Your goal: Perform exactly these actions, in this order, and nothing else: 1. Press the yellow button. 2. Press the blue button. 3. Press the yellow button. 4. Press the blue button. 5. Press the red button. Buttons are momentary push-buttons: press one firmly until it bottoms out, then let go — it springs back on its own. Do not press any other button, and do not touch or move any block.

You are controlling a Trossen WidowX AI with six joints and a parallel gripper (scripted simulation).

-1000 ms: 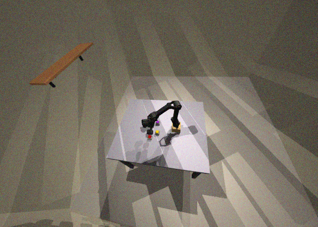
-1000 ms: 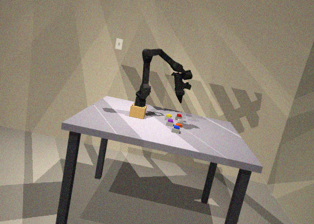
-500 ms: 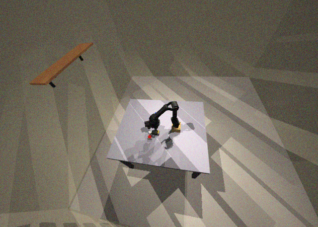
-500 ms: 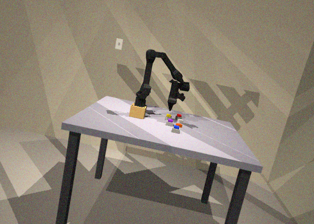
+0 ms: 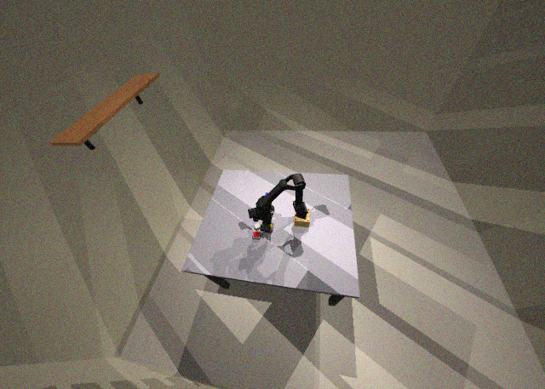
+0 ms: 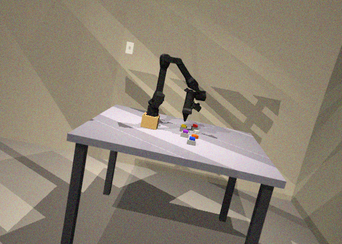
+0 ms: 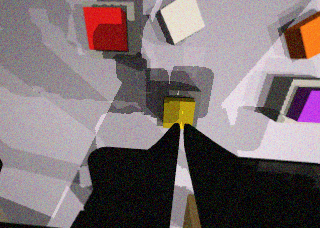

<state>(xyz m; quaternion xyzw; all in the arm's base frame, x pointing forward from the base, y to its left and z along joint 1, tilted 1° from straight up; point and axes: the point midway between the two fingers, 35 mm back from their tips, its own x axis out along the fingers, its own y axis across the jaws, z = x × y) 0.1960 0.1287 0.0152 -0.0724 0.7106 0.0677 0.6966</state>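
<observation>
Right now the yellow button is 30 mm below my gripper tip. Also, from my gripper tip: red button (90 mm to the left, 60 mm ahead, 30 mm below); white block (90 mm ahead, 50 mm below, 20 mm to the left); purple button (130 mm to the right, 40 mm ahead, 30 mm below).
</observation>
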